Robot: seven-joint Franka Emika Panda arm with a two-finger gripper.
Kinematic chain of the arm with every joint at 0, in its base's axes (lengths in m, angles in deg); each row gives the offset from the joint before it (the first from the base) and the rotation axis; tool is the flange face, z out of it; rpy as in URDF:
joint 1: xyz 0 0 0.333 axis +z
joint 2: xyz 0 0 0 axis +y
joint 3: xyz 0 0 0.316 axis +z
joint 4: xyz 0.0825 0 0 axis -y
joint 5: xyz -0.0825 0 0.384 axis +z
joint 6: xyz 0 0 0 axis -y
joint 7: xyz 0.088 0 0 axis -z
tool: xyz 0 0 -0.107 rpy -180 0 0
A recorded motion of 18 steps. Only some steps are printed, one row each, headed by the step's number.
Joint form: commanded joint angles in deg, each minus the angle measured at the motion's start. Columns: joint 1, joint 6, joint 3, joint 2, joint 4, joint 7, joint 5.
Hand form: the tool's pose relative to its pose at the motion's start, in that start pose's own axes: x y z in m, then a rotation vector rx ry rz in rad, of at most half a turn. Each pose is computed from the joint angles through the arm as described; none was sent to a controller.
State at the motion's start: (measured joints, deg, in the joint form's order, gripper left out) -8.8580 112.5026 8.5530 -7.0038 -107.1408 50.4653 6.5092
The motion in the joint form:
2: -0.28 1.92 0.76 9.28 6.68 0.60 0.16
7: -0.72 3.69 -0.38 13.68 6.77 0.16 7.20
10: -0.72 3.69 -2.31 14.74 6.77 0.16 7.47
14: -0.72 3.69 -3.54 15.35 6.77 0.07 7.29
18: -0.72 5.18 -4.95 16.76 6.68 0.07 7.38
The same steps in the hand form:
2: 0.0293 -0.0316 0.0390 0.0080 -0.0277 0.0122
7: 0.0479 -0.0295 0.0815 0.0478 -0.1372 0.0985
10: 0.0649 -0.0171 0.0917 0.0349 -0.1417 0.1358
14: 0.0756 -0.0086 0.0974 0.0239 -0.1395 0.1549
18: 0.0905 0.0003 0.1104 0.0220 -0.1309 0.1847

